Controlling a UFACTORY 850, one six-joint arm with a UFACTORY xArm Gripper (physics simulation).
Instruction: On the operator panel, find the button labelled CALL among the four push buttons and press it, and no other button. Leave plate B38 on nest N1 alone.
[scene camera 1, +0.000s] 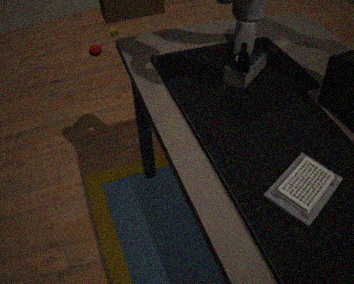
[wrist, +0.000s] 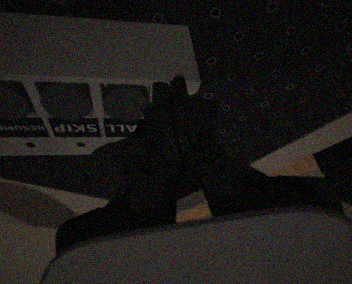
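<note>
The operator panel (scene camera 1: 234, 78) (wrist: 100, 50) is a pale box at the far end of the dark mat. In the wrist view its labels appear upside down: SKIP, part of RESUME, and CALL with its C hidden behind the fingers. The round CALL button (wrist: 124, 101) is dark grey, at the row's right end there. My gripper (scene camera 1: 243, 69) (wrist: 174, 99) is shut and empty. Its tips show over the panel's end, just right of the CALL button in the wrist view; contact cannot be told. Plate B38 (scene camera 1: 306, 184) sits on nest N1 (scene camera 1: 321, 200), well away from the gripper.
The dark mat (scene camera 1: 225, 130) (wrist: 280, 55) lies on the pale table (scene camera 1: 192, 170). A dark block (scene camera 1: 339, 85) stands at the right. A red ball (scene camera 1: 95, 49), a small yellow object (scene camera 1: 114, 32) and a brown box (scene camera 1: 132, 10) are on the floor, with a blue rug (scene camera 1: 150, 225) beside the table.
</note>
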